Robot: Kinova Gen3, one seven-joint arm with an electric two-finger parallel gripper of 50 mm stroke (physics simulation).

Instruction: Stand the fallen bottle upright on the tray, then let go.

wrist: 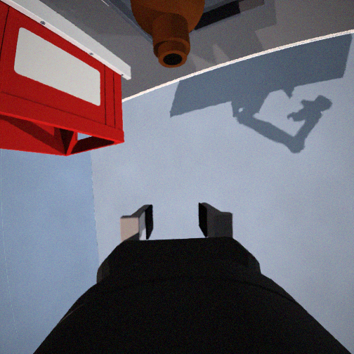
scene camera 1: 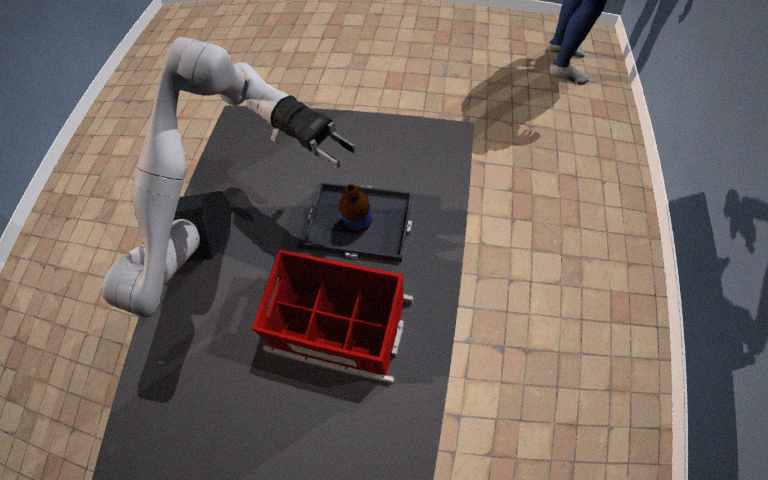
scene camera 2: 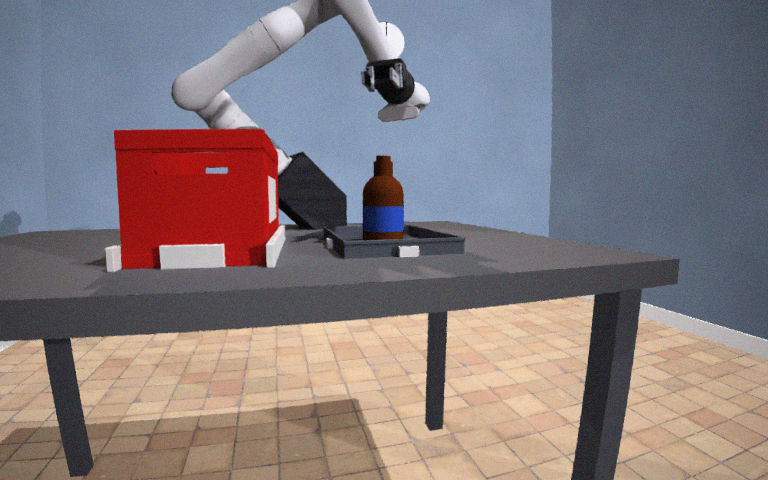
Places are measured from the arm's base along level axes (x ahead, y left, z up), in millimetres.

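Where they show: gripper, fingertip midpoint: [scene camera 1: 345,156] [scene camera 2: 376,75]; arm's base, link origin: [scene camera 1: 182,236] [scene camera 2: 279,171].
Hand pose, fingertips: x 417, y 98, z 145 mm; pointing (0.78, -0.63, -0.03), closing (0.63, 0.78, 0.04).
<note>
Each offset is from my fingertips to the top centre of the thing. "*": to the spot under its first point.
A brown bottle {dx -6, dy +15, dz -141 mm} [scene camera 1: 355,207] [scene camera 2: 383,195] [wrist: 170,27] with a blue label stands upright on the dark tray {* dx +118, dy -13, dz -275 mm} [scene camera 1: 405,226] [scene camera 2: 433,247], inside its low rim. In the wrist view its neck and shoulder show at the top. My gripper [scene camera 1: 346,157] [scene camera 2: 382,77] [wrist: 175,215] is open and empty. It is well above the bottle and apart from it, set back towards the arm's side, with its fingers pointing outward over the table.
A red crate {dx -44, dy -267, dz -125 mm} [scene camera 1: 328,346] [scene camera 2: 195,209] [wrist: 55,80] with six compartments stands beside the tray, with white blocks along its base. The dark table [scene camera 1: 254,430] [scene camera 2: 351,300] carries both. A person's legs [scene camera 1: 576,33] show on the floor beyond the table in scene camera 1.
</note>
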